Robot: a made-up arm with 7 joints.
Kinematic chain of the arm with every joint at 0, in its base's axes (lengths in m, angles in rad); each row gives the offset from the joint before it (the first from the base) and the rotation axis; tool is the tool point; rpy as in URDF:
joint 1: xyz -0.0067 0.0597 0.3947 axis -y
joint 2: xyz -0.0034 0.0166 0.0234 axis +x
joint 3: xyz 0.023 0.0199 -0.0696 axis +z
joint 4: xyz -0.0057 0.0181 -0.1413 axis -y
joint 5: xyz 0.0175 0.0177 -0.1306 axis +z
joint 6: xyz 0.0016 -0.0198 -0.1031 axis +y
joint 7: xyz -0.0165 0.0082 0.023 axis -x
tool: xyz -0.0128 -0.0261 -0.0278 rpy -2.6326 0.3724 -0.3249
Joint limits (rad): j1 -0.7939..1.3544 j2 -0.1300..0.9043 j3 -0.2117..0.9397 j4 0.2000..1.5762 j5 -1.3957..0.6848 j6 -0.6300..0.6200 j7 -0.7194..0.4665
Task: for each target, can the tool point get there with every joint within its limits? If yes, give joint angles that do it. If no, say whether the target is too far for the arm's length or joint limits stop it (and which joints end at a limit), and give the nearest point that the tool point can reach.
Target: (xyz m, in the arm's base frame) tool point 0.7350 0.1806 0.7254
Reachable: no: too far | nearest point 0.4017 0.1375 0.5117 | short by 0.398 m
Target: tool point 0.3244 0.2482 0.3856
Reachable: yes | joints 0.9980 -0.0212 0.6941 1.2942 -0.6884 -0.0592 -0.0182
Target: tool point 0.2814 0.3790 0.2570
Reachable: yes | joints 0.6581 0.7333 -0.0966 0.5239 0.2616 -0.3099 -0.5232
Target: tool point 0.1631 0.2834 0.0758
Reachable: yes | joints -0.0123 0.2582 0.4523 0.8611 -0.0531 -0.1415 -0.5211
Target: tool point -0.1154 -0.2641 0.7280
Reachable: no: joint limits stop it (at a limit: joint 1, joint 2, joint 3, joint 4, joint 5, joint 6, joint 7) | nearest point 0.1954 0.0048 0.6037 | short by 0.429 m
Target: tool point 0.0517 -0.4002 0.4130
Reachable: no: joint limits stop it (at a limit: joint 2, joint 3, joint 4, joint 7) | nearest point 0.2556 0.0091 0.4769 | short by 0.462 m
